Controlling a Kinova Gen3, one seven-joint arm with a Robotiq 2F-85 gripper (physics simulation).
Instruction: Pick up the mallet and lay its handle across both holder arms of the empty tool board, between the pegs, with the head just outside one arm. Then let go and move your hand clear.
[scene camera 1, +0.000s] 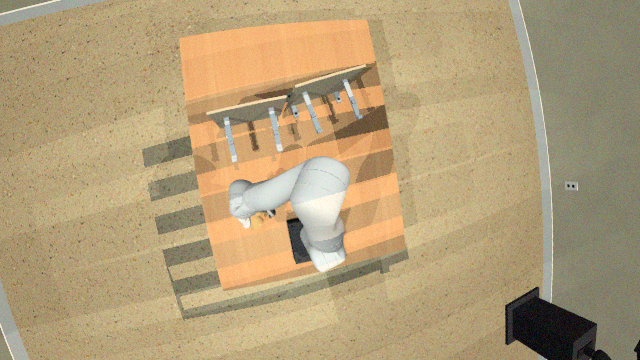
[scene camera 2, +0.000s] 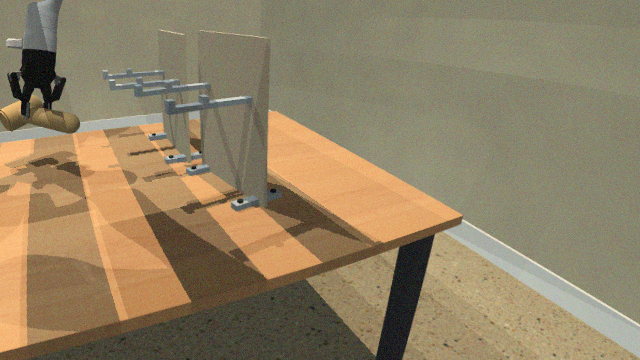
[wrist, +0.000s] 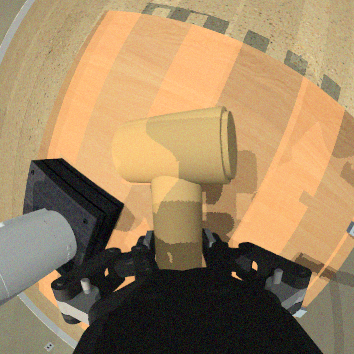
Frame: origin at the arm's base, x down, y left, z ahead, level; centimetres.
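Seen in the pictures: gripper, fingertip midpoint: (scene camera 2: 36, 118) (wrist: 177, 238); arm's base, origin of the base link: (wrist: 57, 235).
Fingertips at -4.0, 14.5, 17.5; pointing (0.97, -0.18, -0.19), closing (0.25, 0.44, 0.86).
Offsets run from my fingertips to a thing's top centre, as dx, dy, dz. "pt": to the spot under its first point. Level surfaces: height alone.
The tan mallet @[-4.1, -2.9, +1.7] (scene camera 1: 256, 221) (scene camera 2: 60, 121) (wrist: 175, 145) is held above the table, its thick head beyond the fingers in the wrist view. My gripper (scene camera 2: 36, 107) (wrist: 177, 238) is shut on its handle; in scene camera 1 the arm mostly hides the gripper. Two upright tool boards (scene camera 1: 250, 107) (scene camera 2: 235, 115) stand side by side, away from the mallet. Each has two grey holder arms with pegs. One left-board arm (scene camera 1: 230, 140) and one right-board arm (scene camera 1: 352, 99) (scene camera 2: 220, 103) show clearly. Neither board bears a tool.
The boards stand on the wooden table @[dx +12.6] (scene camera 1: 275, 50) (scene camera 2: 350, 185) on small grey feet @[pt +11.4, -41.6, +36.7] (scene camera 2: 245, 202). A black base plate (scene camera 1: 298, 245) (wrist: 65, 200) lies under my arm's base. A black boxy device (scene camera 1: 555, 325) is at the lower right, off the table.
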